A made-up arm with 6 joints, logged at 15 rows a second.
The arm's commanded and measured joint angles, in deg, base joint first. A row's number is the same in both.
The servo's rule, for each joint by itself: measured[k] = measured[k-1] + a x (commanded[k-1-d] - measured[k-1]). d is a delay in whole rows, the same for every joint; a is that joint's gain. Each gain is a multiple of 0.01, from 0.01 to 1. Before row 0 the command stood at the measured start. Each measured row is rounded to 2 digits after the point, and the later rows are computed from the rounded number. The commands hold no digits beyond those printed.
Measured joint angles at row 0:
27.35 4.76 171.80 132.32 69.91 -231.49
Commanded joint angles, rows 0 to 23:
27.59 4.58 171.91 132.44 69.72 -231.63
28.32 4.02 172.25 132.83 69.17 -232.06
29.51 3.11 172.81 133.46 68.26 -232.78
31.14 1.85 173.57 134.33 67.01 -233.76
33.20 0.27 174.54 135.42 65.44 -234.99
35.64 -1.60 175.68 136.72 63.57 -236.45
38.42 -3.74 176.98 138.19 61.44 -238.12
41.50 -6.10 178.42 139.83 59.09 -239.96
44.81 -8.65 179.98 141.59 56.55 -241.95
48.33 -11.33 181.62 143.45 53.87 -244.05
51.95 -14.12 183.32 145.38 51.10 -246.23
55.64 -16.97 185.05 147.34 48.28 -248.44
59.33 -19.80 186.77 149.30 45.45 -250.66
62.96 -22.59 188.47 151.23 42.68 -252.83
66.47 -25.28 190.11 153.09 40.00 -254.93
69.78 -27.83 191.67 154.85 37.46 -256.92
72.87 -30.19 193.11 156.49 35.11 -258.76
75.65 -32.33 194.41 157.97 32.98 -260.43
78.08 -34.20 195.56 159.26 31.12 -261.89
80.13 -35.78 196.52 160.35 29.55 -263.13
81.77 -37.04 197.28 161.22 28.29 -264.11
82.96 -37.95 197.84 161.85 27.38 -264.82
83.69 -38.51 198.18 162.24 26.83 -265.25
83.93 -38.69 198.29 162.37 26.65 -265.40
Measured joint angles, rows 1 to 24:
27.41 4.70 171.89 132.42 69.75 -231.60
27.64 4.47 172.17 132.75 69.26 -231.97
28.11 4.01 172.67 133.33 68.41 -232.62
28.87 3.28 173.37 134.14 67.22 -233.53
29.95 2.26 174.28 135.18 65.71 -234.70
31.37 0.95 175.37 136.43 63.89 -236.10
33.13 -0.64 176.63 137.86 61.81 -237.72
35.22 -2.50 178.03 139.46 59.50 -239.51
37.62 -4.59 179.55 141.19 56.99 -241.46
40.30 -6.88 181.16 143.02 54.34 -243.53
43.21 -9.34 182.84 144.93 51.59 -245.69
46.32 -11.93 184.56 146.88 48.78 -247.89
49.57 -14.61 186.28 148.84 45.95 -250.11
52.92 -17.32 187.99 150.78 43.17 -252.29
56.31 -20.03 189.64 152.65 40.48 -254.40
59.68 -22.68 191.22 154.43 37.91 -256.42
62.98 -25.23 192.69 156.10 35.53 -258.29
66.15 -27.64 194.03 157.61 33.36 -260.00
69.13 -29.87 195.22 158.95 31.46 -261.51
71.88 -31.88 196.23 160.08 29.84 -262.81
74.35 -33.63 197.05 161.00 28.52 -263.85
76.50 -35.10 197.67 161.69 27.55 -264.63
78.30 -36.26 198.07 162.14 26.94 -265.13
79.71 -37.09 198.24 162.33 26.69 -265.35
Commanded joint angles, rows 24 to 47:
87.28 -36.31 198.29 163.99 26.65 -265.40
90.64 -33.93 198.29 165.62 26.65 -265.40
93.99 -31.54 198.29 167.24 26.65 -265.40
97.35 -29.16 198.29 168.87 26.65 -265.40
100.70 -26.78 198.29 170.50 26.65 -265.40
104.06 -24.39 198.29 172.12 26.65 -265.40
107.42 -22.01 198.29 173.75 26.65 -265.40
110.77 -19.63 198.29 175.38 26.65 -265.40
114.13 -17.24 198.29 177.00 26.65 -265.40
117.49 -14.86 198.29 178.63 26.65 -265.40
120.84 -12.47 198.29 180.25 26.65 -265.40
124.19 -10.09 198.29 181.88 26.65 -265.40
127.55 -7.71 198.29 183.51 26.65 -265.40
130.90 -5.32 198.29 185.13 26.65 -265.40
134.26 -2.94 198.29 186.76 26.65 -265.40
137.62 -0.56 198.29 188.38 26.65 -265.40
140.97 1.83 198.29 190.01 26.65 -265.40
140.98 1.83 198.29 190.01 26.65 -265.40
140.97 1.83 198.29 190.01 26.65 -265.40
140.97 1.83 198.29 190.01 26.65 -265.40
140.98 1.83 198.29 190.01 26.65 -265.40
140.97 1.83 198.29 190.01 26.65 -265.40
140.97 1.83 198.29 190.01 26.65 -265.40
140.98 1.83 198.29 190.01 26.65 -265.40
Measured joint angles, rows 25 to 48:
81.60 -36.82 198.28 163.67 26.66 -265.39
83.86 -35.84 198.29 165.25 26.65 -265.40
86.39 -34.38 198.29 166.86 26.65 -265.40
89.13 -32.61 198.29 168.49 26.65 -265.40
92.02 -30.63 198.29 170.12 26.65 -265.40
95.03 -28.51 198.29 171.74 26.65 -265.40
98.13 -26.30 198.29 173.37 26.65 -265.40
101.29 -24.03 198.29 175.00 26.65 -265.40
104.50 -21.72 198.29 176.62 26.65 -265.40
107.75 -19.39 198.29 178.25 26.65 -265.40
111.02 -17.04 198.29 179.87 26.65 -265.40
114.31 -14.68 198.29 181.50 26.65 -265.40
117.62 -12.31 198.29 183.13 26.65 -265.40
120.94 -9.93 198.29 184.75 26.65 -265.40
124.27 -7.55 198.29 186.38 26.65 -265.40
127.61 -5.17 198.29 188.00 26.65 -265.40
130.95 -2.79 198.29 189.63 26.65 -265.40
133.46 -1.22 198.29 189.94 26.65 -265.40
135.34 -0.18 198.29 190.00 26.65 -265.40
136.75 0.50 198.29 190.01 26.65 -265.40
137.81 0.95 198.29 190.01 26.65 -265.40
138.60 1.25 198.29 190.01 26.65 -265.40
139.19 1.45 198.29 190.01 26.65 -265.40
139.64 1.58 198.29 190.01 26.65 -265.40

